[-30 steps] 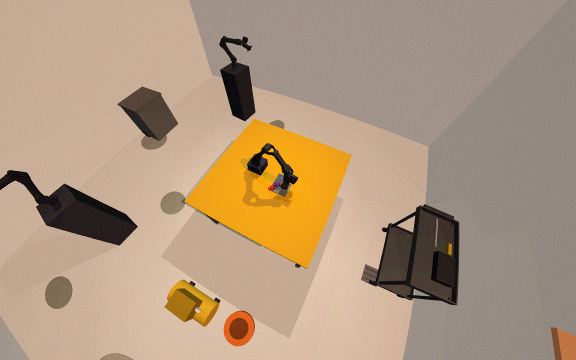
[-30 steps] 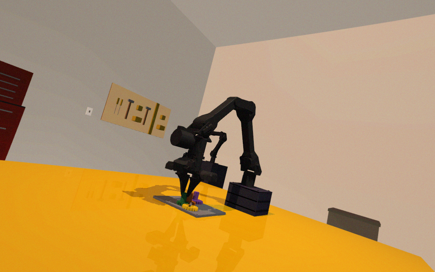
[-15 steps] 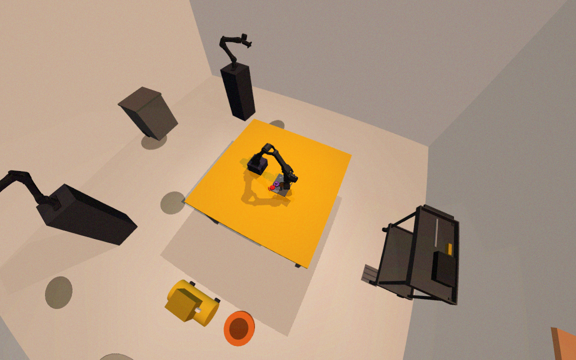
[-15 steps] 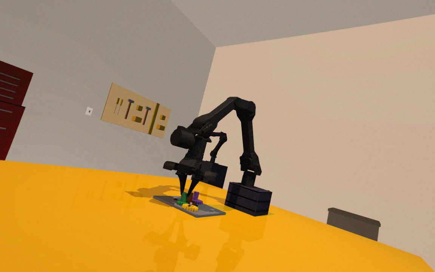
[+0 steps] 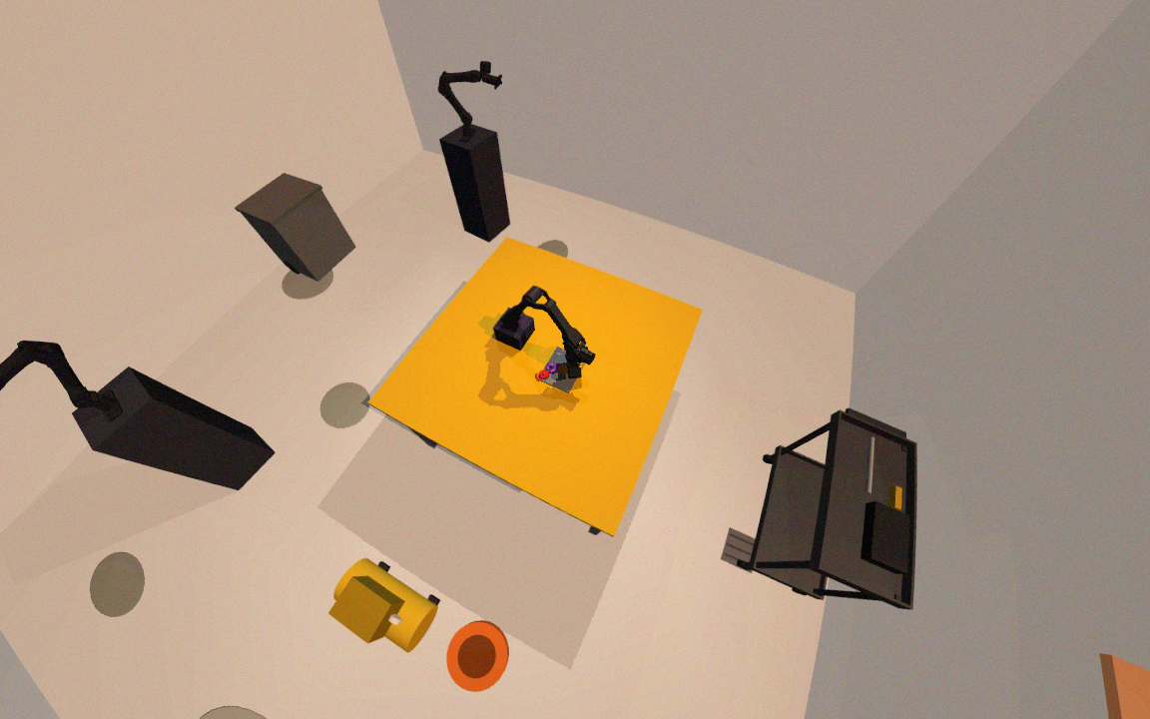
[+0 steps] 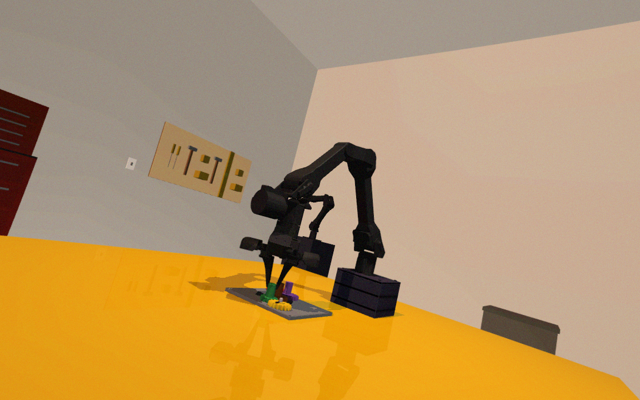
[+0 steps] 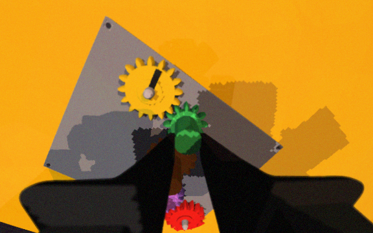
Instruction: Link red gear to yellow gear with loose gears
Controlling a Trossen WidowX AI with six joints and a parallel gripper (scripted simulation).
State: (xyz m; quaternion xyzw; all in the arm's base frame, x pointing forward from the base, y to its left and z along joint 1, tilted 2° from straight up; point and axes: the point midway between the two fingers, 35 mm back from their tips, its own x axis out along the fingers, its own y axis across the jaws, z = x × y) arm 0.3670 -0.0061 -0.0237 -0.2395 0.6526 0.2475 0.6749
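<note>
Now: the green gear 10 mm below my gripper tip. From my gripper tip the other things lie so: orange gear (40 mm behind, 20 mm to the right, 10 mm below); red gear (100 mm behind, 90 mm to the right, 20 mm below); purple gear (90 mm behind, 40 mm to the right, 10 mm below).
</note>
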